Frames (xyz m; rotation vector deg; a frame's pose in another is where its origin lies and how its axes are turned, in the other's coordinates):
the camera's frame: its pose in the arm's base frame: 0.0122 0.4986 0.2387 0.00 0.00 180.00
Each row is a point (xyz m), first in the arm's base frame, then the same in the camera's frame.
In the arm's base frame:
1: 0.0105 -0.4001 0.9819
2: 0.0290 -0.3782 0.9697
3: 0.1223 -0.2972 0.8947
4: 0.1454 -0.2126 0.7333
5: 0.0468 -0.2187 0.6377
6: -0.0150 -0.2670 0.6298
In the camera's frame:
1: 0.0017 0.8987 0.7432
2: -0.0168 0.8768 0.7310
3: -0.1101 0.7958 0.6560
4: -0.1332 0.7112 0.4946
5: -0.0346 0.7173 0.3990
6: 0.0272 0.7656 0.3911

